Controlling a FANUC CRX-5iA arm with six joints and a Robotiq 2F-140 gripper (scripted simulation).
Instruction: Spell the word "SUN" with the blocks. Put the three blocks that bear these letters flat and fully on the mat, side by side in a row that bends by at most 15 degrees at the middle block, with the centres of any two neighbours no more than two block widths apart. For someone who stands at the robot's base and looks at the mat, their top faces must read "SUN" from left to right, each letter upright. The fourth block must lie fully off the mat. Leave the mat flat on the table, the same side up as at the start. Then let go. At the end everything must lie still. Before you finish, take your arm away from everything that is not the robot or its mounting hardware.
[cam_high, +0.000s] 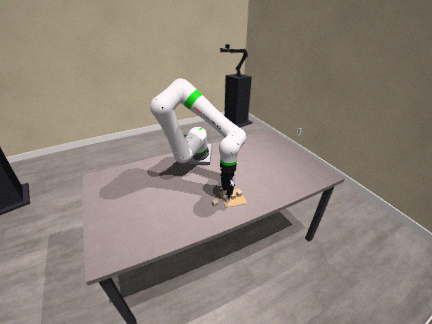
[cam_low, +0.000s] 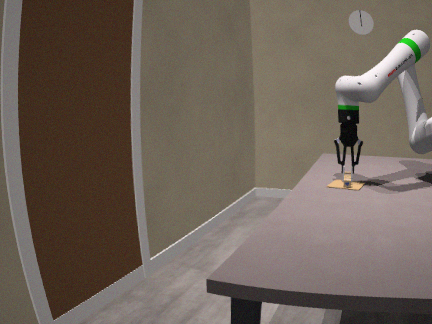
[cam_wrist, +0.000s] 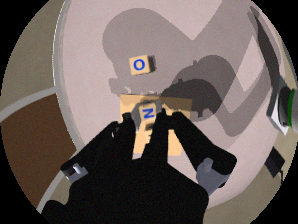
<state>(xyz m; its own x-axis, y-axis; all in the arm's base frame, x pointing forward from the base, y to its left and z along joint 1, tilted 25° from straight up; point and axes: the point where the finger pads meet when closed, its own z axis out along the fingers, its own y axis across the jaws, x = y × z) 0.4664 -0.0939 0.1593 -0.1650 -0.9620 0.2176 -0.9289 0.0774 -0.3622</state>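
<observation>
The tan letter block lies 1 cm ahead of my hand, 5 cm to the left of it and 2 cm below it. Round my hand: tan mat: 1 cm ahead, 5 cm to the left, 4 cm below.
</observation>
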